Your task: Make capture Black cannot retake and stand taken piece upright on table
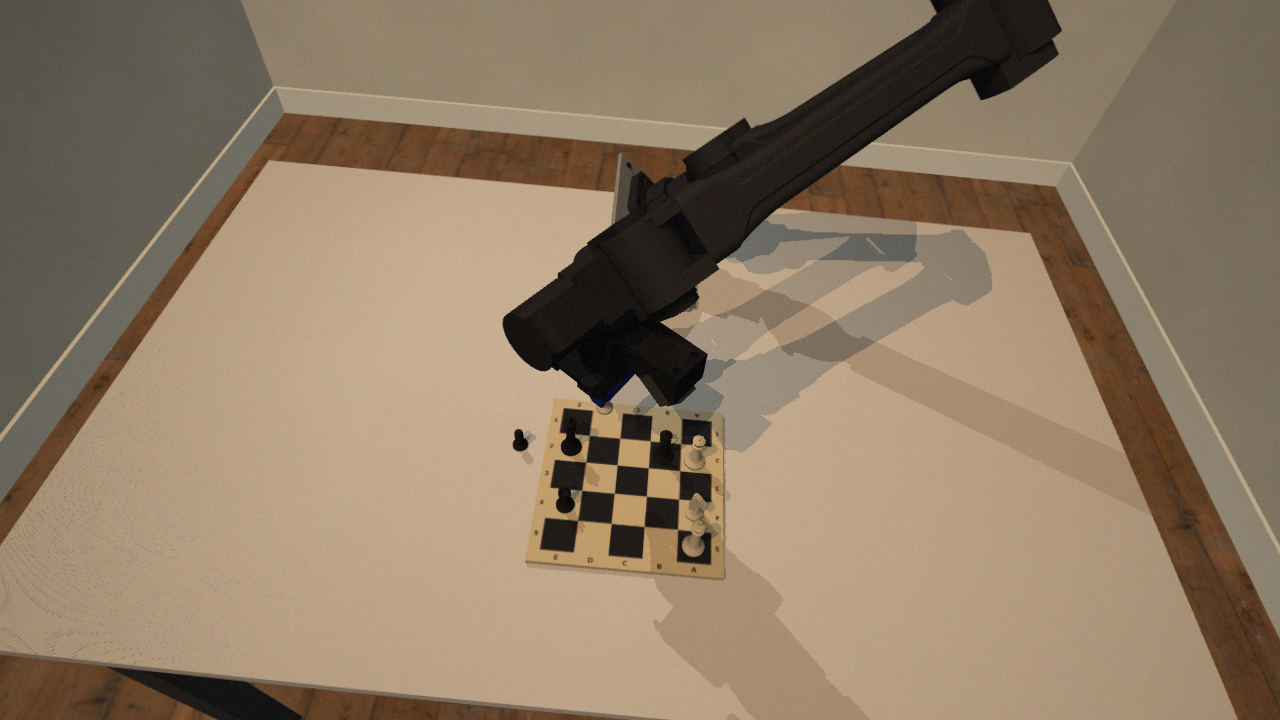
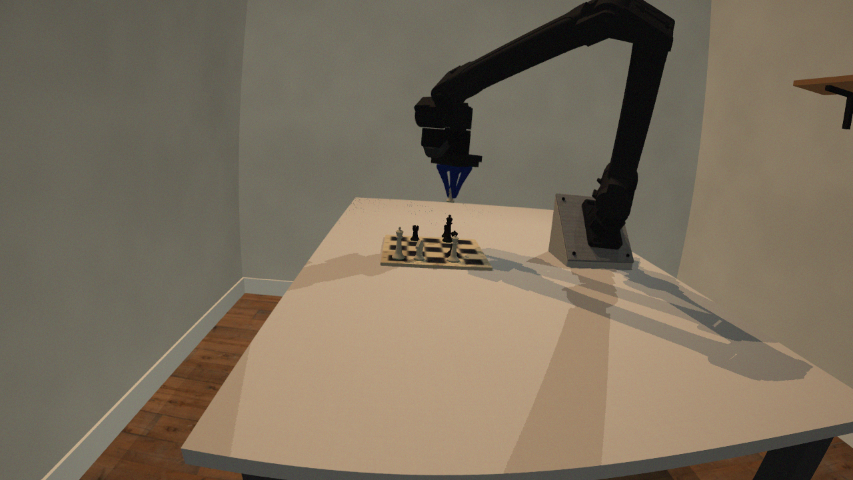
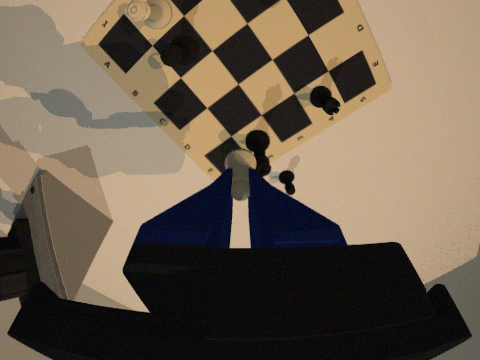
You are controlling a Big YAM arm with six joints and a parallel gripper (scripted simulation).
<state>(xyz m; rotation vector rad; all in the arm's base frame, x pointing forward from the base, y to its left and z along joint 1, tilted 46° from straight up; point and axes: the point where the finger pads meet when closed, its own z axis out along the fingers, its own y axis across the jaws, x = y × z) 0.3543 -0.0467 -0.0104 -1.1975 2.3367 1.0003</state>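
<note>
Right now my hand is 4 cm short of the chessboard, 4 cm to the right of it and 12 cm above it. From my hand the other things lie so: white pawn (right at my hand); then black pawn (10 cm to the right, 11 cm below); then black king (4 cm to the right, 9 cm below).
</note>
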